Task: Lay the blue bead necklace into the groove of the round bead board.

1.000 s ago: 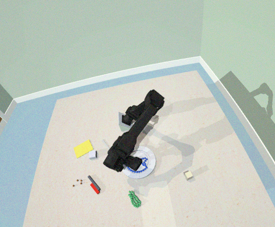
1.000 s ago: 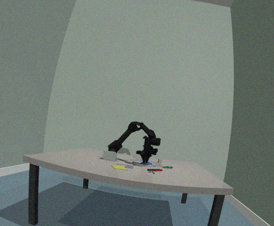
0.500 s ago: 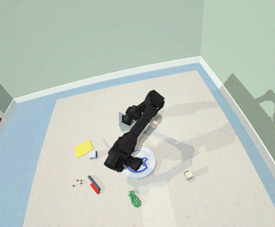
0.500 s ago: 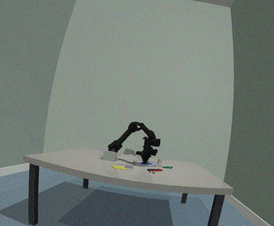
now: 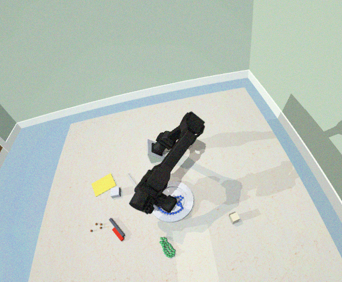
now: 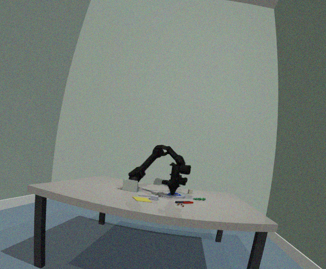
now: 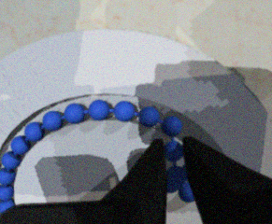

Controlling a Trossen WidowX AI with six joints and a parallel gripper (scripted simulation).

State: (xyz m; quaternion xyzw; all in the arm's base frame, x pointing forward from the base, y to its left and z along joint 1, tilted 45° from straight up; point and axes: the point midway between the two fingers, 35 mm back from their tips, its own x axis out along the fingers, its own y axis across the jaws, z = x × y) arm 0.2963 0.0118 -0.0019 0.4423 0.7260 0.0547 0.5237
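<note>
My gripper tip is 5 cm to the right of the round bead board, 1 cm past it and 1 cm above it. Round my gripper tip: white cube (22 cm to the right, 8 cm behind); then grey tool (19 cm to the right, 11 cm ahead, 1 cm below); then stick (14 cm to the right, 14 cm behind, 1 cm below).
</note>
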